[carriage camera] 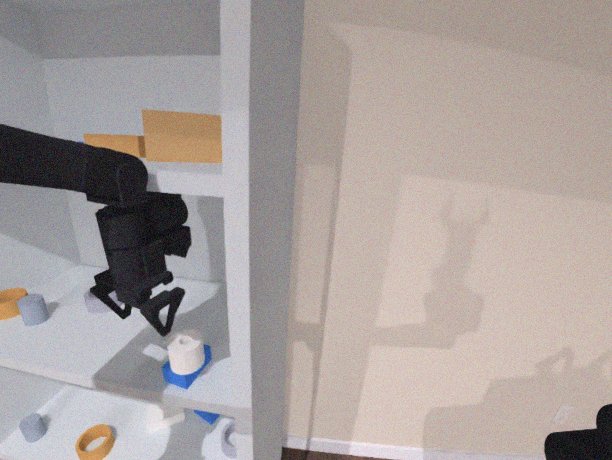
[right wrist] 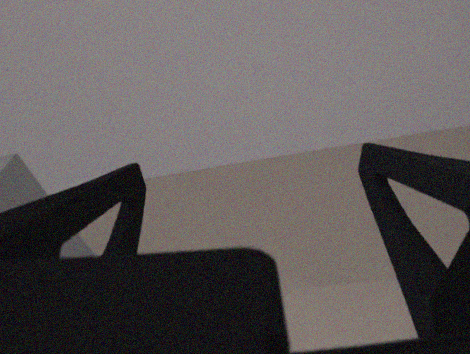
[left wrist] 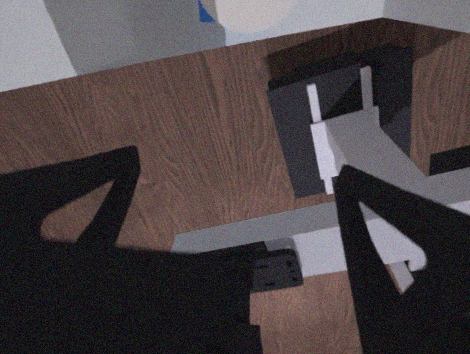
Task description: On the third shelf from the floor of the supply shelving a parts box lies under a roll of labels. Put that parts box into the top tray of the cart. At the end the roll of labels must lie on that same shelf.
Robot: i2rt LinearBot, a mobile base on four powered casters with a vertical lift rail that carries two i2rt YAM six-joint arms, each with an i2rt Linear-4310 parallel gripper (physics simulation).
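Frame: origin at the left arm's base, x ahead, y left, z up, level; metres.
Seen in the pictures: left gripper, between the fingertips: (carriage camera: 145,325) (left wrist: 238,166); right gripper, between the fingertips: (right wrist: 250,166).
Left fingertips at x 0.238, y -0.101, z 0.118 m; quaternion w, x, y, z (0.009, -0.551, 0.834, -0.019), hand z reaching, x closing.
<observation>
Pixels of each thing's top centre, then the offset from my left fingertips to it.
- blue parts box, centre of its top: (carriage camera: 187,356) 0.091 m ahead, 0.020 m right, 0.158 m down
- orange ring, centre of its top: (carriage camera: 5,296) 0.261 m ahead, 0.590 m left, 0.148 m down
- pale grey item, centre of its top: (carriage camera: 103,291) 0.322 m ahead, 0.333 m left, 0.150 m down
- blue item, centre of its top: (carriage camera: 208,404) 0.308 m ahead, 0.036 m left, 0.616 m down
The white roll of labels (carriage camera: 185,356) (left wrist: 255,12) stands upright on the blue parts box (carriage camera: 184,379) (left wrist: 204,13), near the front right corner of a shelf of the supply shelving (carriage camera: 236,225). In the left wrist view roll and box are cut off by the top edge. My left gripper (carriage camera: 145,324) (left wrist: 238,166) is open and empty; in the carriage view it hangs pointing down, above and to the left of the roll. My right gripper (right wrist: 250,166) is open and empty, facing the wall and ceiling. The cart does not show in the carriage view.
On the same shelf stand an orange ring (carriage camera: 11,304), a grey cylinder (carriage camera: 33,309) and a pale grey item (carriage camera: 98,302). The shelf above holds orange boxes (carriage camera: 182,137). The shelf below holds another orange ring (carriage camera: 95,442), a grey cylinder (carriage camera: 33,427) and a blue item (carriage camera: 207,416).
</observation>
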